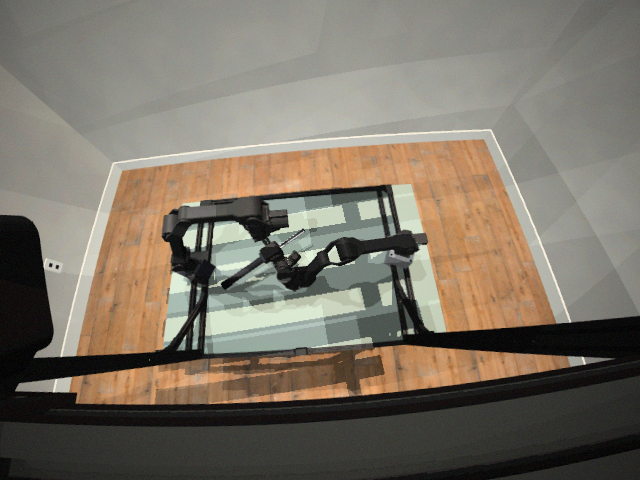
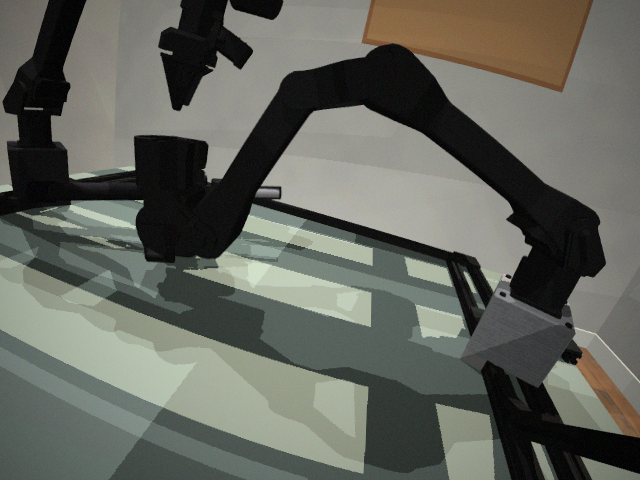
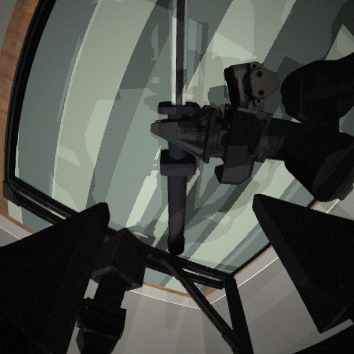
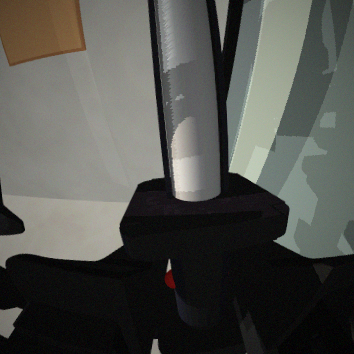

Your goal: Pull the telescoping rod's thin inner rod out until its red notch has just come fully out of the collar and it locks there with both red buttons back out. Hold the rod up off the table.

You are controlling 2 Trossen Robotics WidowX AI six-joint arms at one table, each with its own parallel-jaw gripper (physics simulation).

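The rod's dark outer tube is held above the table. Its bright inner rod sticks out of the collar. A red button shows beside the tube behind the collar's flange; the opposite side is hidden. No red notch shows. My right gripper is shut on the rod between its two dark flanges. My left gripper is open and empty, above the rod and apart from it.
The right arm reaches in from the right, close beside the rod. A black frame borders the table. The left arm reaches in along the table's far edge.
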